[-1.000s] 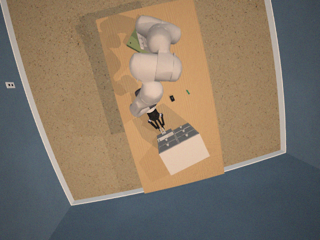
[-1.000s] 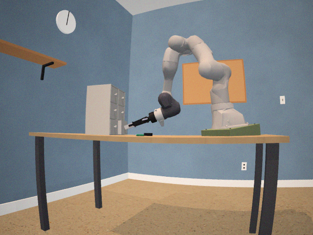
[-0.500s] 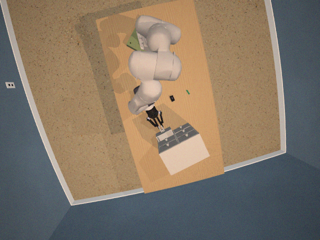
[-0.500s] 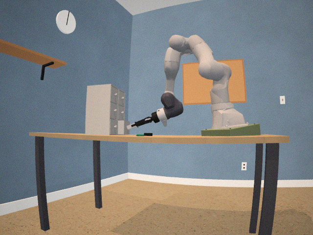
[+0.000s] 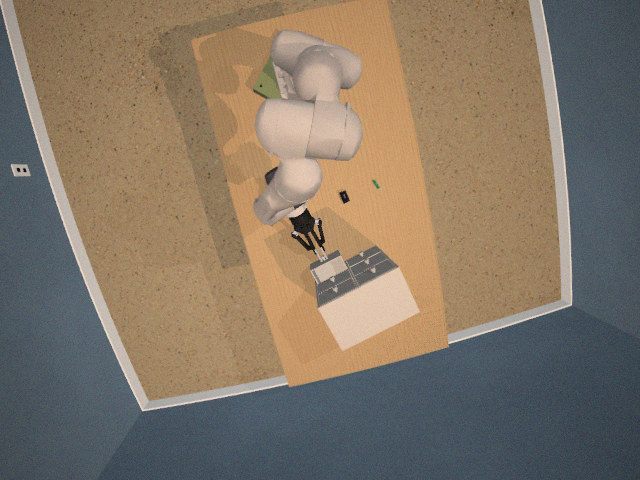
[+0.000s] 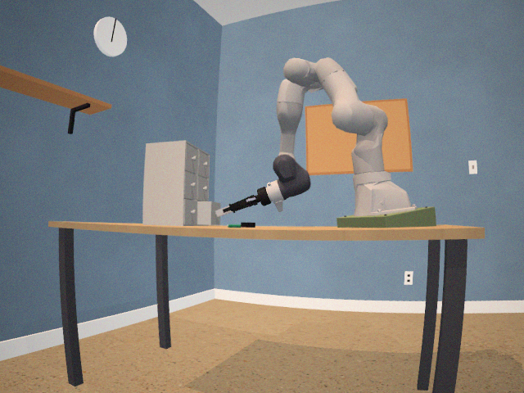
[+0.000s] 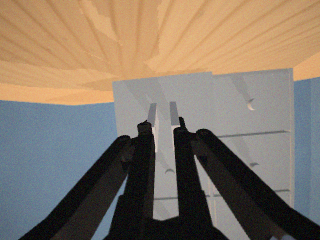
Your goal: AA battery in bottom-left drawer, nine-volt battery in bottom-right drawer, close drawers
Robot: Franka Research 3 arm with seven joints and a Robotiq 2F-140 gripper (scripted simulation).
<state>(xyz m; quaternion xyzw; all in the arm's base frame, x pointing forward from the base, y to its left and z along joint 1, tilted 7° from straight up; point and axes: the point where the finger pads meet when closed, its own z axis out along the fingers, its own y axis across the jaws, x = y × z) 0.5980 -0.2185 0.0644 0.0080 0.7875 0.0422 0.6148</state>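
My gripper is now 180 mm to the right of the black nine-volt battery, 140 mm past it and 60 mm above it. From my hand the other things lie so: red AA battery: 180 mm ahead, 110 mm to the left, 50 mm below; green AA battery: 320 mm to the left, 140 mm behind, 60 mm below.
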